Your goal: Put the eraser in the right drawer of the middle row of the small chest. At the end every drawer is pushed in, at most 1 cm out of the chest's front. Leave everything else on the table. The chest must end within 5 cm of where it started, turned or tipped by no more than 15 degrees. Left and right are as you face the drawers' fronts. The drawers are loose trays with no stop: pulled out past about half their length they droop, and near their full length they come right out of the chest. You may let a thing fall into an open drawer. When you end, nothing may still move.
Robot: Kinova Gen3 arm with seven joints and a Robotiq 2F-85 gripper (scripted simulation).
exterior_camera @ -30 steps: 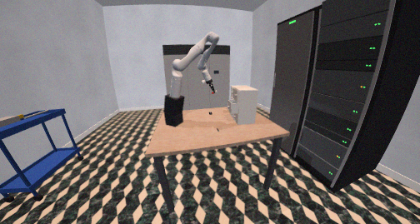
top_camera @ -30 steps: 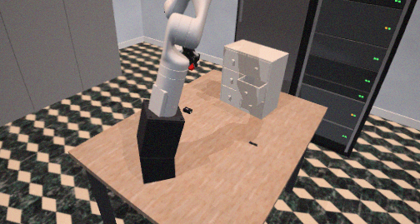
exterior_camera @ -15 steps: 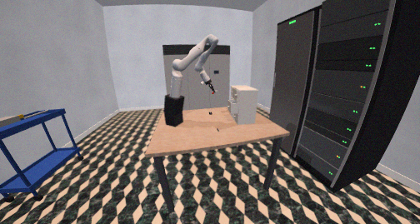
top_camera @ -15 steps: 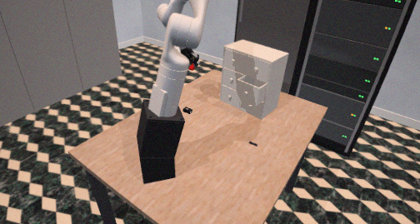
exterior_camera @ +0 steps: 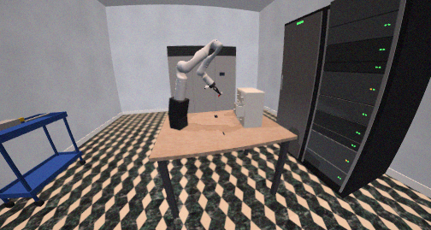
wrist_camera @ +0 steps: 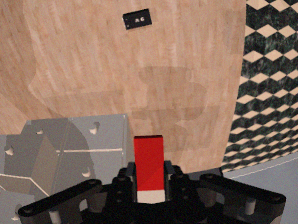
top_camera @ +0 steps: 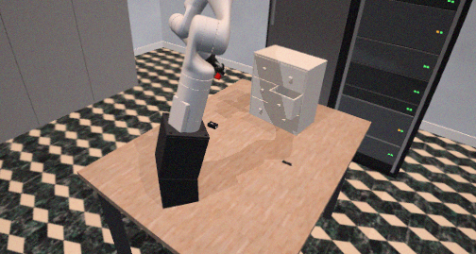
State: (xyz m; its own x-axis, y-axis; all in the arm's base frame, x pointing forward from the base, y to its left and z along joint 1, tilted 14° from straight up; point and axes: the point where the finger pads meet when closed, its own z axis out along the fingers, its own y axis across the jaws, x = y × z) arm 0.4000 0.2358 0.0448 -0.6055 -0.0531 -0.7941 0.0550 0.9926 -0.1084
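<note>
Now: the eraser 1 cm below my hand and 1 cm ahead of it. From my hand the other things lie so: thin dark object (42 cm to the right, 27 cm below, 4 cm behind).
</note>
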